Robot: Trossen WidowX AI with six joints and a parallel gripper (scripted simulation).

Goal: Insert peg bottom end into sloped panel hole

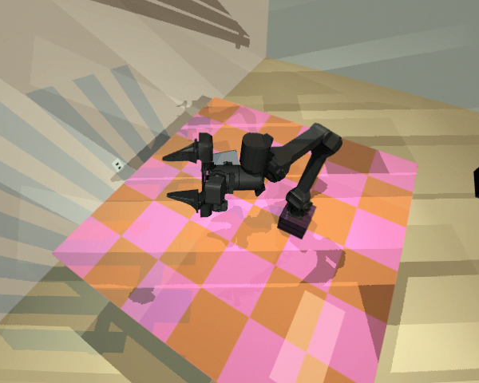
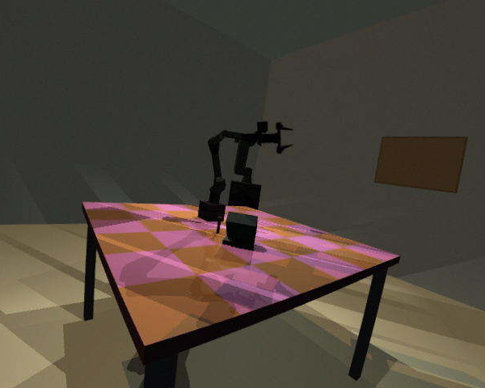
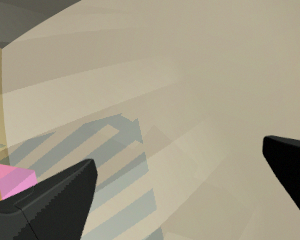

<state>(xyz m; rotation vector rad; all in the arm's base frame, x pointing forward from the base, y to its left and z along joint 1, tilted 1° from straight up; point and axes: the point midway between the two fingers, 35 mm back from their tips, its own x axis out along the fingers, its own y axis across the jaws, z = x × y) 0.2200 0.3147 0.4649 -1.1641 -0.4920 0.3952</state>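
The peg is 48 cm to the right of my gripper tip and 51 cm below it. Round my gripper tip: sloped panel 16 cm ahead, 46 cm to the right, 49 cm below.
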